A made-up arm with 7 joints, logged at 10 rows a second.
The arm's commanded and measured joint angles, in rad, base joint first. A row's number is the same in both.
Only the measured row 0 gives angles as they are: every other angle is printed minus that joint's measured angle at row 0.
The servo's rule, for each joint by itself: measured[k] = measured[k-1] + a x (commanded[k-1-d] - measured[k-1]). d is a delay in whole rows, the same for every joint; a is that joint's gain. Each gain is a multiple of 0.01, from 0.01 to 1. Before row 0 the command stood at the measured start. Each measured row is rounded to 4 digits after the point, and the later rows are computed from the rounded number. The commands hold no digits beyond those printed.
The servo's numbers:
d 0
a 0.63 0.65 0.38 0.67 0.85 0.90 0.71
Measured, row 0: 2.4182 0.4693 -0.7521 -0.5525 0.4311 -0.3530 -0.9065
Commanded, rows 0 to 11: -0.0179 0.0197 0.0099 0.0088 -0.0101 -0.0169 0.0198; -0.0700 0.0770 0.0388 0.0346 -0.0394 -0.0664 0.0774; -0.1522 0.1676 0.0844 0.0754 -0.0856 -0.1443 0.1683; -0.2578 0.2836 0.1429 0.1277 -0.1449 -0.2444 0.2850; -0.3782 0.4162 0.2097 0.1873 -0.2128 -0.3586 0.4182; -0.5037 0.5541 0.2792 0.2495 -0.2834 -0.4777 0.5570; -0.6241 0.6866 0.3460 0.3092 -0.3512 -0.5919 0.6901; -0.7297 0.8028 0.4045 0.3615 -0.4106 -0.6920 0.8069; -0.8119 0.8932 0.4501 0.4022 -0.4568 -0.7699 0.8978; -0.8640 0.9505 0.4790 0.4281 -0.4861 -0.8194 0.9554; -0.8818 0.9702 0.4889 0.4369 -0.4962 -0.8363 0.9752; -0.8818 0.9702 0.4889 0.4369 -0.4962 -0.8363 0.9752
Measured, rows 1 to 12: -0.0113 0.0128 0.0038 0.0059 -0.0086 -0.0152 0.0141; -0.0483 0.0545 0.0171 0.0251 -0.0348 -0.0613 0.0590; -0.1138 0.1280 0.0427 0.0588 -0.0780 -0.1360 0.1366; -0.2045 0.2291 0.0808 0.1050 -0.1349 -0.2336 0.2420; -0.3139 0.3507 0.1298 0.1601 -0.2011 -0.3461 0.3671; -0.4335 0.4829 0.1866 0.2200 -0.2711 -0.4645 0.5019; -0.5536 0.6153 0.2472 0.2798 -0.3392 -0.5792 0.6355; -0.6645 0.7372 0.3070 0.3345 -0.3999 -0.6807 0.7572; -0.7574 0.8386 0.3614 0.3799 -0.4483 -0.7610 0.8570; -0.8246 0.9113 0.4061 0.4122 -0.4804 -0.8136 0.9269; -0.8606 0.9496 0.4376 0.4287 -0.4938 -0.8340 0.9612; -0.8740 0.9630 0.4571 0.4342 -0.4958 -0.8361 0.9711
